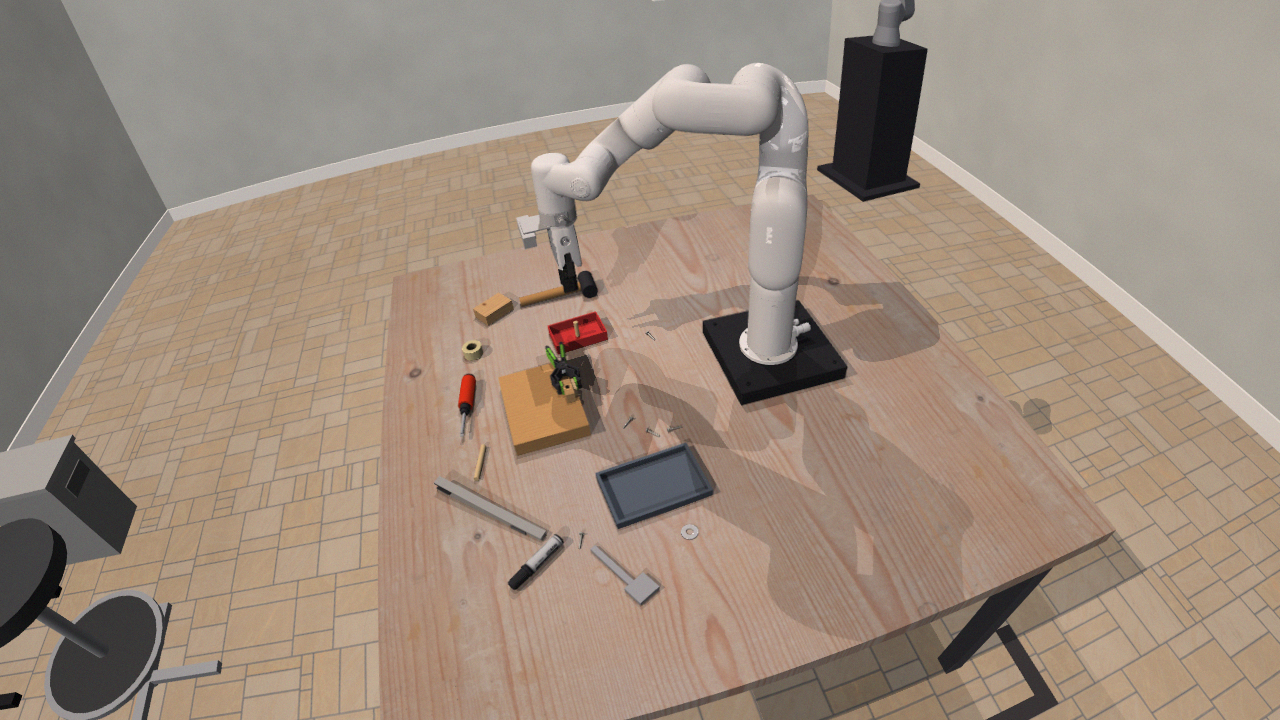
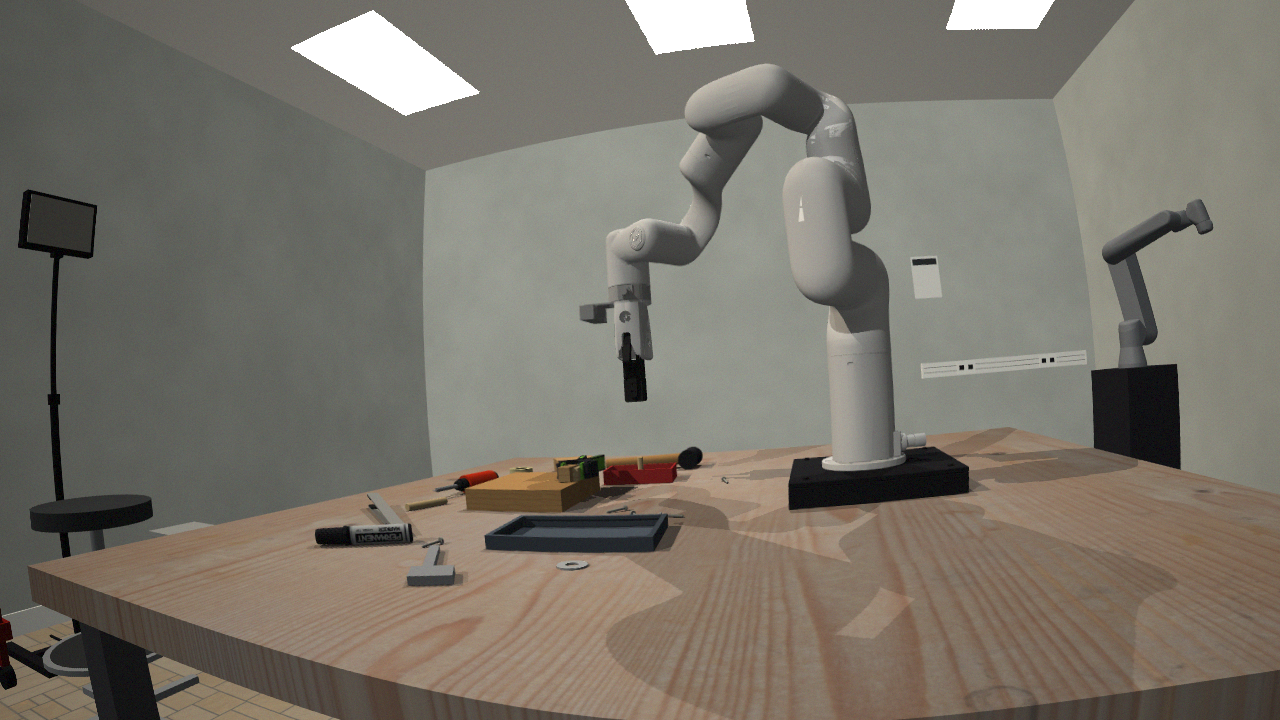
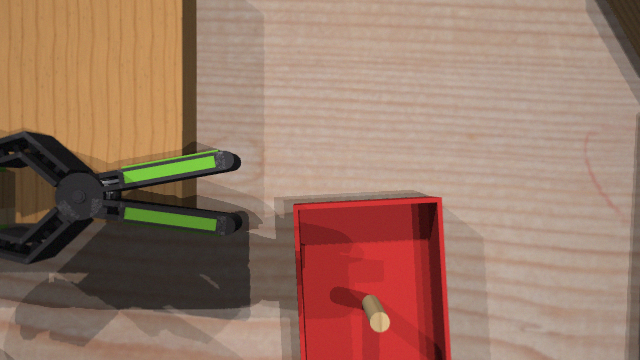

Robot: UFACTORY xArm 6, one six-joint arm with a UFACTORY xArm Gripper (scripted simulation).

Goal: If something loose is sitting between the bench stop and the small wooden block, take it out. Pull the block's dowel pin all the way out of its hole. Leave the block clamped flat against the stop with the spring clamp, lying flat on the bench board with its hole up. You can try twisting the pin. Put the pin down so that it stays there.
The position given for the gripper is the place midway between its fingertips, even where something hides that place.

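Visible: the gripper (image 2: pixel 636 401). Bench board (image 1: pixel 538 417), visible also in image 2 (image 2: pixel 521 491) and image 3 (image 3: pixel 116 90). Red tray (image 1: pixel 590 324), likewise visible in image 2 (image 2: pixel 652 473) and image 3 (image 3: pixel 393 248). Grey tray (image 2: pixel 559 533), also in image 1 (image 1: pixel 636 488); in image 3 the grey tray is out of frame. A marker (image 2: pixel 390 533) is visible; in image 3 the marker is out of frame. A hammer (image 2: pixel 689 458) is visible as well.
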